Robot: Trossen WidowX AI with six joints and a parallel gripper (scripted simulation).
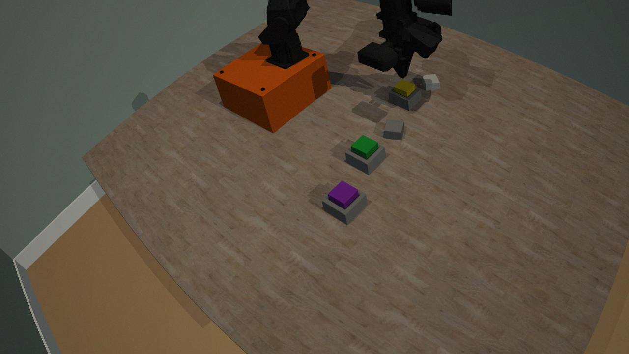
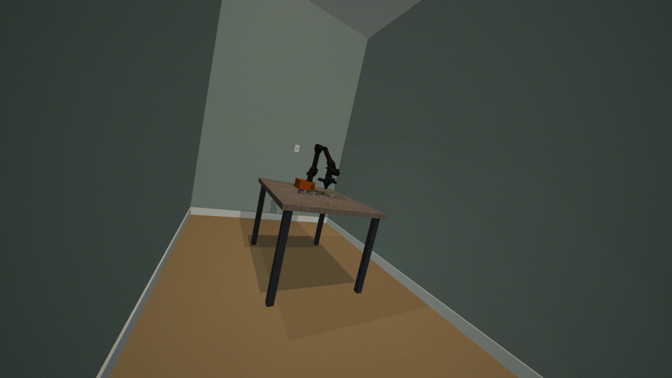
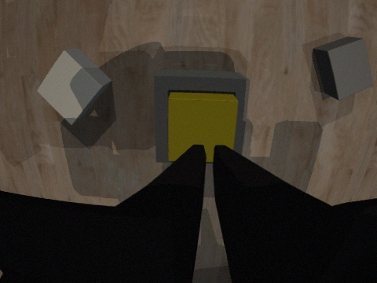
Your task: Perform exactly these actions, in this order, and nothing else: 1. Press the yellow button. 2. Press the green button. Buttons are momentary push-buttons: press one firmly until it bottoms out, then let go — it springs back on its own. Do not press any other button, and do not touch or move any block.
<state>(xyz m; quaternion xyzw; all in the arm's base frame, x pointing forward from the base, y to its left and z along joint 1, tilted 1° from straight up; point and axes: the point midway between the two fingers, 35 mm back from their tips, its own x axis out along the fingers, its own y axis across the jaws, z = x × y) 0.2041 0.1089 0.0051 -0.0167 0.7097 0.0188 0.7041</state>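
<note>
The yellow button lies 3 cm below my gripper tip. Round my gripper tip: grey block 9 cm to the right, 5 cm below, 4 cm ahead; then white block 8 cm to the left, 5 cm below, 1 cm ahead; then green button 17 cm to the right, 4 cm ahead, 3 cm below.
</note>
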